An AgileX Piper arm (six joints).
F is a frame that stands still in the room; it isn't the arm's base.
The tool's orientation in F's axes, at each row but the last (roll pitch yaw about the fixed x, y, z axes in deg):
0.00, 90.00, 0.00
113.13, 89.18, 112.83
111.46, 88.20, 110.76
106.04, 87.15, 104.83
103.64, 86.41, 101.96
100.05, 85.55, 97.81
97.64, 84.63, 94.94
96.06, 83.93, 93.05
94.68, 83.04, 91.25
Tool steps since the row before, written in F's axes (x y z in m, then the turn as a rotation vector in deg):
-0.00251, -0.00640, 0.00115, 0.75, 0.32, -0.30
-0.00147, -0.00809, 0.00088, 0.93, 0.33, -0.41
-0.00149, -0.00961, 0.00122, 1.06, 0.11, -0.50
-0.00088, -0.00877, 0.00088, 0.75, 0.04, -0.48
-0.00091, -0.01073, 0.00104, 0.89, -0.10, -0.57
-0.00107, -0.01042, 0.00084, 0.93, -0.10, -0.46
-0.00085, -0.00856, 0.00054, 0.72, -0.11, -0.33
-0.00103, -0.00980, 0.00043, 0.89, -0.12, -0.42
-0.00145, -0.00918, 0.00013, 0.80, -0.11, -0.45
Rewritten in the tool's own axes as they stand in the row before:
-0.00115, -0.00640, -0.00251, 0.30, 0.32, 0.75
-0.00098, -0.00809, -0.00143, 0.41, 0.33, 0.93
-0.00149, -0.00959, -0.00139, 0.49, 0.11, 1.06
-0.00129, -0.00873, -0.00071, 0.47, 0.03, 0.76
-0.00168, -0.01067, -0.00062, 0.55, -0.11, 0.90
-0.00163, -0.01036, -0.00068, 0.44, -0.10, 0.94
-0.00133, -0.00850, -0.00046, 0.31, -0.11, 0.73
-0.00146, -0.00974, -0.00052, 0.40, -0.12, 0.90
-0.00124, -0.00917, -0.00090, 0.43, -0.12, 0.81

